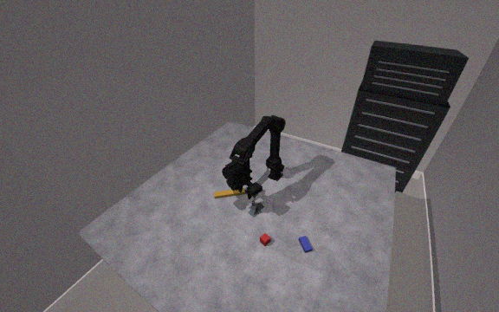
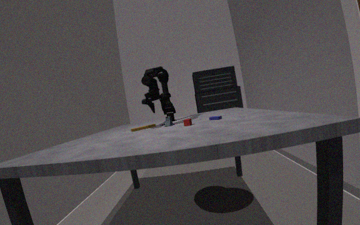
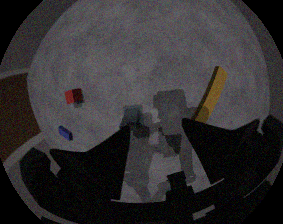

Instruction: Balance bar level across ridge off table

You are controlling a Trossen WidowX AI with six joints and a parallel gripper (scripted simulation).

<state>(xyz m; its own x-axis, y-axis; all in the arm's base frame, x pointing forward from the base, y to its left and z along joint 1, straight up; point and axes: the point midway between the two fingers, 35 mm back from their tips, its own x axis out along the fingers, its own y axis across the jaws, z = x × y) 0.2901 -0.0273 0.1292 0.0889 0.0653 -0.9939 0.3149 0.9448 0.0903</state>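
Right now my gripper tip is 13 cm to the left of the yellow bar, 9 cm above it and 4 cm past it. Also, from my gripper tip: red cube: 17 cm to the left, 12 cm ahead, 8 cm below; blue block: 33 cm to the left, 9 cm below, 5 cm ahead.
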